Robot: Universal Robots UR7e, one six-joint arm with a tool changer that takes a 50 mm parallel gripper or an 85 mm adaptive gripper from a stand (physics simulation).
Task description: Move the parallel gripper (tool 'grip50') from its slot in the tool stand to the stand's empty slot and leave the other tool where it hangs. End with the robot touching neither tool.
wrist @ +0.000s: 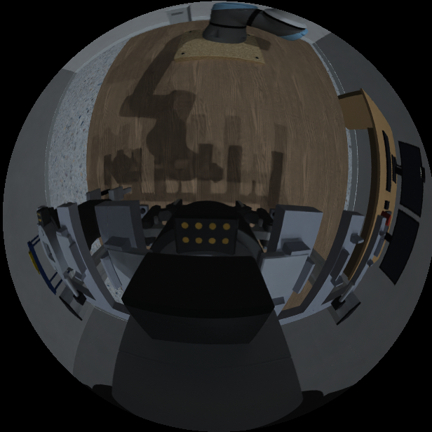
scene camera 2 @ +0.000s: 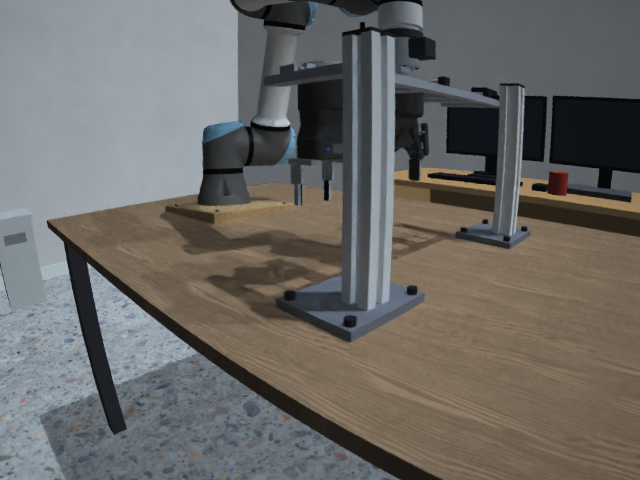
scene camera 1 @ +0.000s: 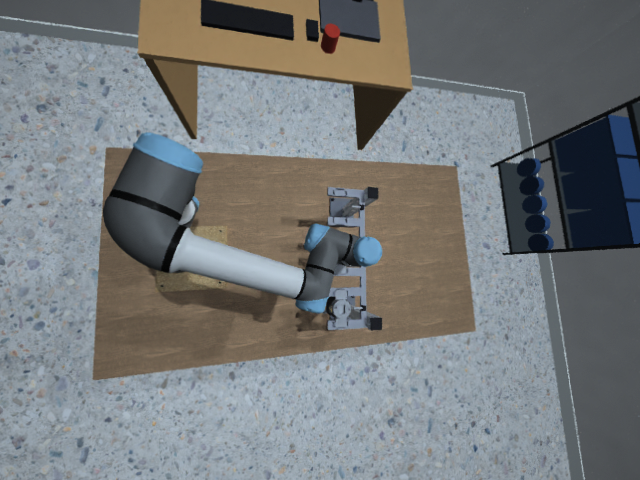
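Where they show: hand, tool point: (scene camera 2: 401,67); arm's base, link origin: (scene camera 2: 223,202).
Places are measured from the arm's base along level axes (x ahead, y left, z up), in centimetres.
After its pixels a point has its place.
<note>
The parallel gripper (scene camera 1: 341,308) (scene camera 2: 320,124), a dark body with two straight fingers, hangs in the stand's near end slot. The adaptive gripper (scene camera 2: 409,105) (wrist: 205,233), with linkage fingers, hangs in the middle slot. The slot at the other end (scene camera 1: 343,221) {z 27.1, x 62.7, y -4.2 cm} (wrist: 352,230) is empty. The arm's wrist (scene camera 1: 367,251) {z 52.5, x 57.5, y -16.0 cm} is over the middle slot. Its tool changer (scene camera 2: 403,54) is low, at the top of the adaptive gripper; whether they are coupled is hidden. The parallel gripper stands apart from the changer. I cannot tell a gripper state on the arm.
The tool stand's posts (scene camera 2: 367,170) {z 15.6, x 64.9, y -43.5 cm} (scene camera 2: 509,160) {z 15.3, x 75.4, y 1.3 cm} rise from the wooden table (scene camera 1: 413,232) {z -1.1, x 109.4, y -13.8 cm} and carry the rail (scene camera 1: 362,281) {z 27.1, x 64.2, y -26.7 cm}. The arm's forearm (scene camera 1: 242,263) {z 55.7, x 28.4, y -12.1 cm} reaches across from its base plate (scene camera 2: 232,209) {z 1.1, x 13.6, y -10.4 cm}. A desk (scene camera 1: 232,54) with a red cup (scene camera 1: 330,38) stands behind.
</note>
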